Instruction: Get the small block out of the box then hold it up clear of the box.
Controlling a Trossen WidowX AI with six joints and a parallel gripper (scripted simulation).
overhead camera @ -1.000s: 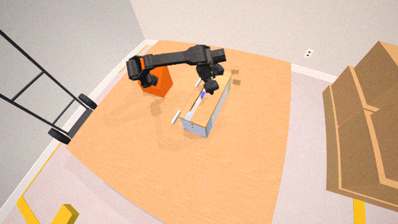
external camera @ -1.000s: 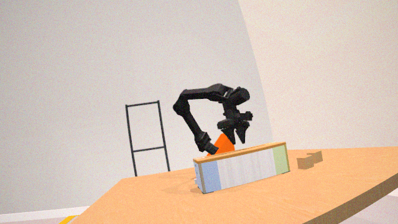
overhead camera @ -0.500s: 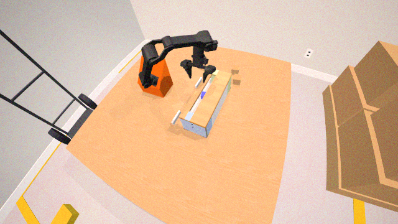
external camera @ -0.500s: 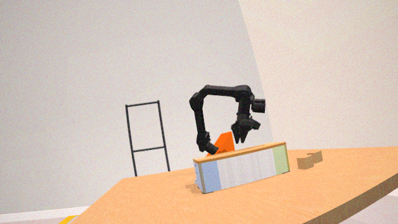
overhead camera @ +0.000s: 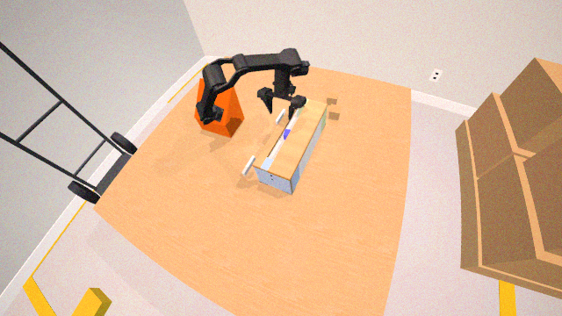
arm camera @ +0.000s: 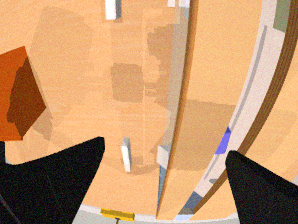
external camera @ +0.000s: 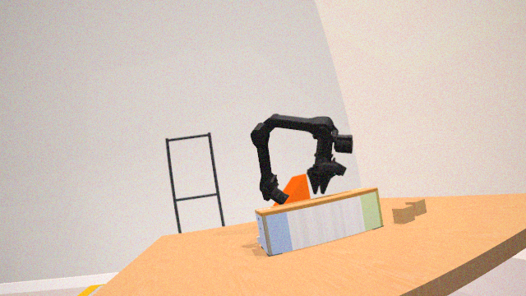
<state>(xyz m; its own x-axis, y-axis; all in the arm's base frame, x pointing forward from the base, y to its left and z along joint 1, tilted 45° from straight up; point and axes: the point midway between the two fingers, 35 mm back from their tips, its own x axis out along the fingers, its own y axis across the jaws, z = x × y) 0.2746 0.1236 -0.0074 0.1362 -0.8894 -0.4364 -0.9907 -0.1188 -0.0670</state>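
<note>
The blue block is 5 cm ahead of my gripper tip, 3 cm to the right of it and 5 cm below it. Also, from my gripper tip: long wooden box (4 cm ahead, 4 cm to the right, 8 cm below).
</note>
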